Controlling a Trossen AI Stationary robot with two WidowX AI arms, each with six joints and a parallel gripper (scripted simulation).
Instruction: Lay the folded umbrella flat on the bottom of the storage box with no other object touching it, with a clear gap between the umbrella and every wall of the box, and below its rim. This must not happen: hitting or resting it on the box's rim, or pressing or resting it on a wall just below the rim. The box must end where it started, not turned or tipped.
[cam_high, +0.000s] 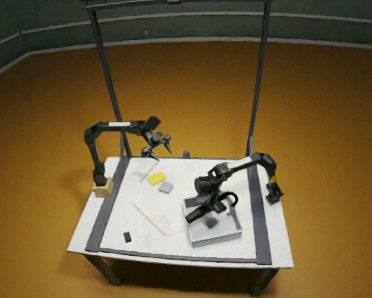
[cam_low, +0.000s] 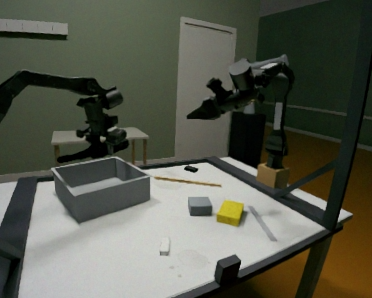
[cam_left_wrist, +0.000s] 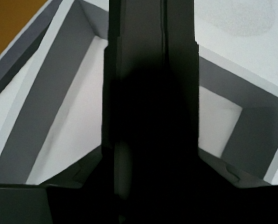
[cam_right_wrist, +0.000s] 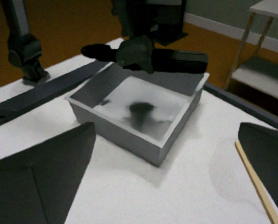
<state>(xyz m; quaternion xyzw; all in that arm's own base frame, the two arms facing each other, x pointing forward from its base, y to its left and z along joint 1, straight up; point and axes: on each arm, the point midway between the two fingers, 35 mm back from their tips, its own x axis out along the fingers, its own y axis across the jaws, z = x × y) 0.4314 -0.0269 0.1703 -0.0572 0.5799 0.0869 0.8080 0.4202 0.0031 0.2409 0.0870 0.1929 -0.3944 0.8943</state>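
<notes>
Now: the black folded umbrella 1 cm ahead of my left hand, 3 cm to the left of it and 2 cm below it. From my left hand the other things lie so: grey storage box (1 cm behind, 2 cm to the left, 14 cm below); then grey block (23 cm behind, 27 cm to the right, 17 cm below); then long wooden stick (1 cm behind, 34 cm to the right, 18 cm below).
</notes>
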